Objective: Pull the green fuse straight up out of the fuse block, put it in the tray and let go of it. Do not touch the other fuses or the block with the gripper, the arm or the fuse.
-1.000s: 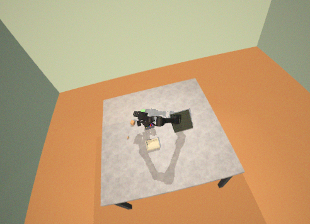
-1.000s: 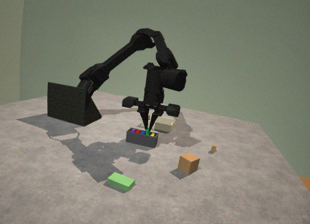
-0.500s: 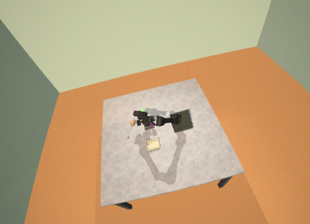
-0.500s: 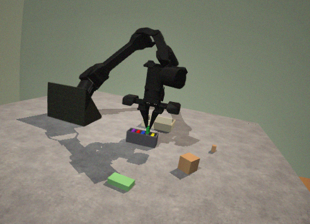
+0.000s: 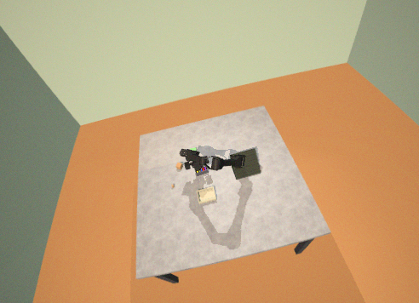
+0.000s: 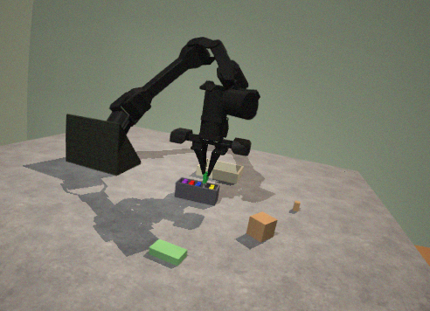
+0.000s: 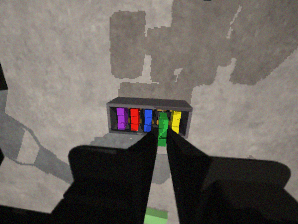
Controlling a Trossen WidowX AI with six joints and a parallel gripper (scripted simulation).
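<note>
The beige tray lies 1 cm ahead of my gripper tip, 22 cm to the left of it and 6 cm below it. Also, from my gripper tip: green fuse: 1 cm below.
</note>
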